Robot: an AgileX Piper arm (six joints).
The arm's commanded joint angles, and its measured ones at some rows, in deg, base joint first. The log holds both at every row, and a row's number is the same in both.
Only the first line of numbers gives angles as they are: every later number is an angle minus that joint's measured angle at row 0.
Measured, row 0:
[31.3, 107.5, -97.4, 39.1, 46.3, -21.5]
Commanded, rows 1 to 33:
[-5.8, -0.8, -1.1, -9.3, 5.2, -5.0]
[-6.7, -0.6, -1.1, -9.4, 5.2, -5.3]
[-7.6, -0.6, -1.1, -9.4, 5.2, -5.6]
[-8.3, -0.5, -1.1, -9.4, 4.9, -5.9]
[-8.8, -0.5, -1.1, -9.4, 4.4, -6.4]
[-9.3, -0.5, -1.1, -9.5, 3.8, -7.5]
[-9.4, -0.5, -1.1, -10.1, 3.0, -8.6]
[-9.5, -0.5, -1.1, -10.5, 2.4, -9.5]
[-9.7, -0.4, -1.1, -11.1, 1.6, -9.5]
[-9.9, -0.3, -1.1, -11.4, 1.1, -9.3]
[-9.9, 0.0, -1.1, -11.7, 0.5, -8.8]
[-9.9, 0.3, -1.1, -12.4, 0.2, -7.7]
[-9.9, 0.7, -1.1, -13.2, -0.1, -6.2]
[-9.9, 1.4, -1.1, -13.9, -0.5, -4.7]
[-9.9, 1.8, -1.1, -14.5, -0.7, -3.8]
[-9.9, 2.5, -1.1, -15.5, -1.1, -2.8]
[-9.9, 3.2, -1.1, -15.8, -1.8, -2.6]
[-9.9, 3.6, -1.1, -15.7, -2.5, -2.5]
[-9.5, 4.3, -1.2, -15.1, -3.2, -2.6]
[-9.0, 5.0, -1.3, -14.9, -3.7, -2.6]
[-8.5, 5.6, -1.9, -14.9, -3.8, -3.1]
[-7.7, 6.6, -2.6, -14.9, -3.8, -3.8]
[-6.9, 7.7, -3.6, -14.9, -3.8, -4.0]
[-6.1, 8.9, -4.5, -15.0, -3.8, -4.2]
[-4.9, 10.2, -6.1, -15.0, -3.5, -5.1]
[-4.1, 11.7, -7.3, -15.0, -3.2, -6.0]
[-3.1, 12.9, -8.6, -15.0, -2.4, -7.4]
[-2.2, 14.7, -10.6, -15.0, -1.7, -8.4]
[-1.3, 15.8, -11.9, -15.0, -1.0, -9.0]
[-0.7, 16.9, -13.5, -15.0, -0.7, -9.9]
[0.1, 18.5, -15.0, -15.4, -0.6, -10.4]
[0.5, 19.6, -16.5, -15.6, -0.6, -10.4]
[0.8, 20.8, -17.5, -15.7, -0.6, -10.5]
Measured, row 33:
[-0.6, 16.9, -13.2, -14.9, -1.3, -8.6]
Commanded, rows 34 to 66:
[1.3, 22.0, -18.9, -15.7, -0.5, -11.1]
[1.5, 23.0, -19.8, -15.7, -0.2, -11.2]
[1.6, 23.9, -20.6, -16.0, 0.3, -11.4]
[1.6, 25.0, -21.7, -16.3, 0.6, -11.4]
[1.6, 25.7, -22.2, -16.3, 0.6, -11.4]
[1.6, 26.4, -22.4, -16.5, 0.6, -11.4]
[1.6, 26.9, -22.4, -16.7, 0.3, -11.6]
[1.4, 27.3, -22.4, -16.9, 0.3, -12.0]
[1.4, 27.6, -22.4, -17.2, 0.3, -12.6]
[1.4, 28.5, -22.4, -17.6, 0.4, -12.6]
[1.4, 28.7, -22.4, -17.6, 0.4, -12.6]
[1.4, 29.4, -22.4, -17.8, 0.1, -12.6]
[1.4, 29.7, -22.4, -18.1, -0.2, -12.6]
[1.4, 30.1, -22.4, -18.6, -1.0, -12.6]
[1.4, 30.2, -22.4, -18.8, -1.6, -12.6]
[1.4, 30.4, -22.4, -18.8, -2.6, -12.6]
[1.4, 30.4, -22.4, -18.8, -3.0, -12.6]
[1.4, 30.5, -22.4, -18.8, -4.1, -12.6]
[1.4, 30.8, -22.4, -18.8, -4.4, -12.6]
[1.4, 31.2, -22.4, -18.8, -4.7, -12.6]
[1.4, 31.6, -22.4, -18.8, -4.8, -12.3]
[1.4, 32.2, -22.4, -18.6, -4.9, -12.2]
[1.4, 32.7, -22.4, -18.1, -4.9, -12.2]
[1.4, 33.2, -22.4, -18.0, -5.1, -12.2]
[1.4, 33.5, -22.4, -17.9, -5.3, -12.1]
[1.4, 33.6, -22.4, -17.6, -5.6, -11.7]
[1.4, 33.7, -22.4, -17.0, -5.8, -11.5]
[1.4, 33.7, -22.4, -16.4, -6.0, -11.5]
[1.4, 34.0, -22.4, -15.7, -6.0, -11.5]
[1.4, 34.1, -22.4, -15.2, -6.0, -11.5]
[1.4, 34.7, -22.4, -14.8, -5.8, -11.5]
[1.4, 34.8, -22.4, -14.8, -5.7, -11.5]
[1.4, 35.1, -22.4, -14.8, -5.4, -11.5]
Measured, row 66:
[1.7, 33.3, -22.5, -15.0, -6.4, -11.5]
